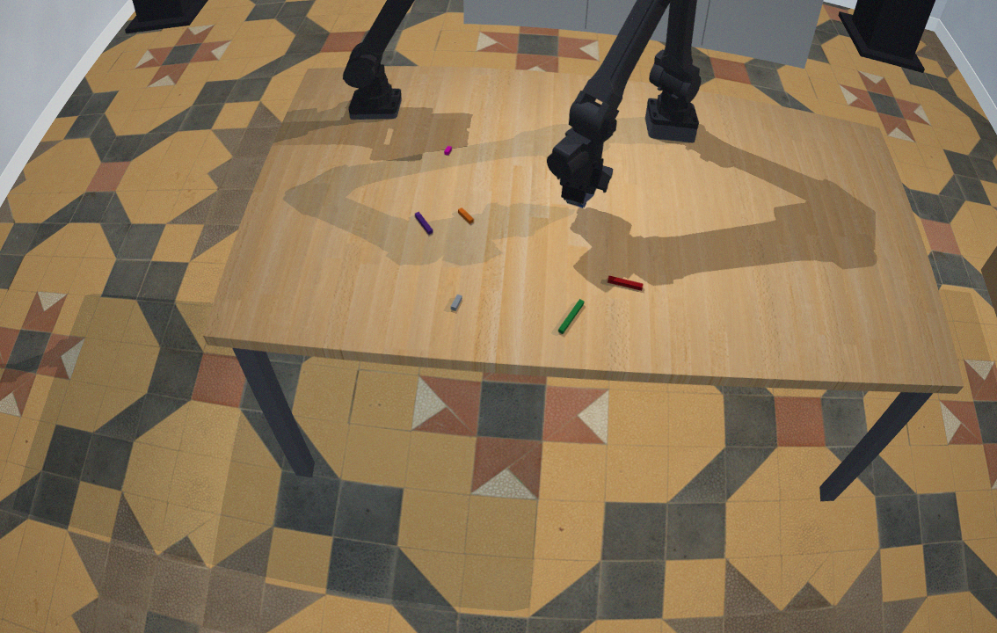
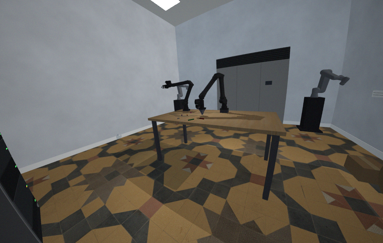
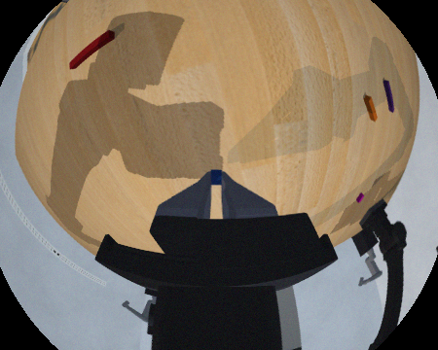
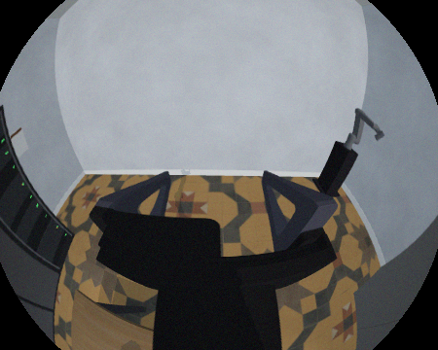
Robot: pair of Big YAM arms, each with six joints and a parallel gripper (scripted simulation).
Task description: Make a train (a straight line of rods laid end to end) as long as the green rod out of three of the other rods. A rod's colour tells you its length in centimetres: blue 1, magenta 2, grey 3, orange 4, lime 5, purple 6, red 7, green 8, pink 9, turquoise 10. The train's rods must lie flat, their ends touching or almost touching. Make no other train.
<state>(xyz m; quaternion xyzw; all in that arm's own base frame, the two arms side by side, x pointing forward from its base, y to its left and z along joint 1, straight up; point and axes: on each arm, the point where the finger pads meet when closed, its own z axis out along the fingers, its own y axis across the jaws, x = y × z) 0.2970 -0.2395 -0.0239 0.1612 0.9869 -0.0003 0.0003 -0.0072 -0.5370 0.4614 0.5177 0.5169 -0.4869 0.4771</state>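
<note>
Now: the blue rod right at my left hand. Round my left hand: green rod 270 mm ahead, 20 mm to the right, 20 mm below; then purple rod 320 mm to the right, 70 mm ahead, 20 mm below; then red rod 190 mm ahead, 90 mm to the left, 20 mm below.
</note>
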